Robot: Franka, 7 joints.
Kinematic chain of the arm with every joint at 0, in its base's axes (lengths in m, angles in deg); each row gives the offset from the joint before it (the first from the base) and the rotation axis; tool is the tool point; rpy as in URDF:
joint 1: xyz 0 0 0.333 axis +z
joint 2: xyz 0 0 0 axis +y
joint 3: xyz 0 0 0.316 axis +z
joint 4: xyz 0.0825 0 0 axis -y
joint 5: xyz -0.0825 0 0.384 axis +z
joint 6: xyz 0 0 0 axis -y
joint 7: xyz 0.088 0 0 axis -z
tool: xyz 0 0 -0.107 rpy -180 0 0
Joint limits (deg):
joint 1: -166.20..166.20
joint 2: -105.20..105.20
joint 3: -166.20..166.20
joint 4: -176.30..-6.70
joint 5: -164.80..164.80
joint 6: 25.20..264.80
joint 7: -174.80..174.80
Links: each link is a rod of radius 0.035 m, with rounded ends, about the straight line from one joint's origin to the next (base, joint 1, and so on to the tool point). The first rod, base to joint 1, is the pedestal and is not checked.
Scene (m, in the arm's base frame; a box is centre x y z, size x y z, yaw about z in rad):
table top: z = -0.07
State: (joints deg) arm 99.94 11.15 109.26 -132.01 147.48 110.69 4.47
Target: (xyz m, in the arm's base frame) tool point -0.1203 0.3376 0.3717
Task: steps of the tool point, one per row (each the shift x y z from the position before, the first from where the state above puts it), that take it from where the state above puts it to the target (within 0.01 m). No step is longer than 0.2 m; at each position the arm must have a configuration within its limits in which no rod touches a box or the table.
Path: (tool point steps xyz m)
1: -0.0402 0.1592 -0.0991
2: 0.0275 0.1773 -0.0498
3: 0.0894 0.1529 -0.0039
4: 0.1294 0.0979 0.0278
5: 0.1402 0.0317 0.0402

